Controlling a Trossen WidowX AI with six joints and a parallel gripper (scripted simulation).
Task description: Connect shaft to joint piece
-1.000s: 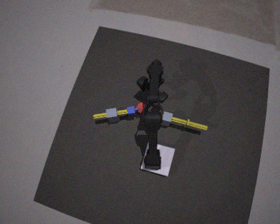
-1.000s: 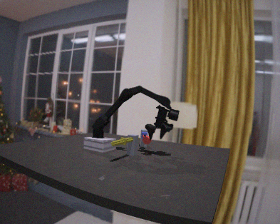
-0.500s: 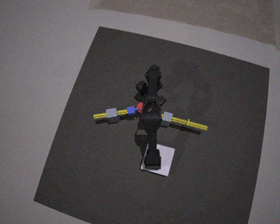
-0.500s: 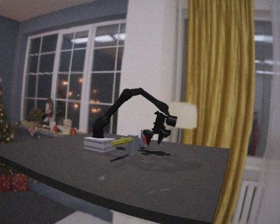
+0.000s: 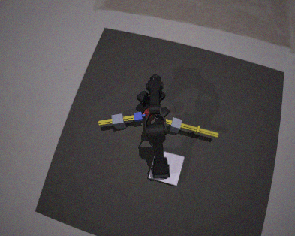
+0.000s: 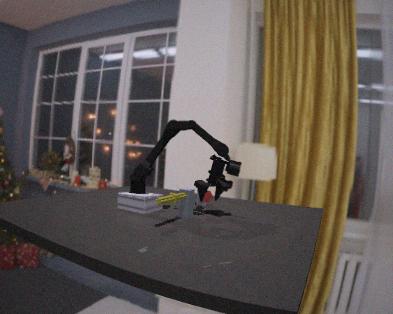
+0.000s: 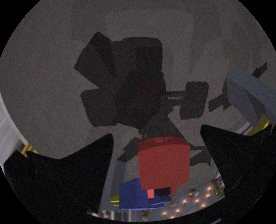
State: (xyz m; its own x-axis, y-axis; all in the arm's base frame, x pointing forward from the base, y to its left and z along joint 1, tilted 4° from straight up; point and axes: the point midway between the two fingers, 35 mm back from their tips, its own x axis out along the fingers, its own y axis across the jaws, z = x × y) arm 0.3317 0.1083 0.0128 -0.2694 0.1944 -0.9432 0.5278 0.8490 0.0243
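Right now my gripper tip is 20 mm past the red joint piece, 10 mm to the right of it and 20 mm below it.
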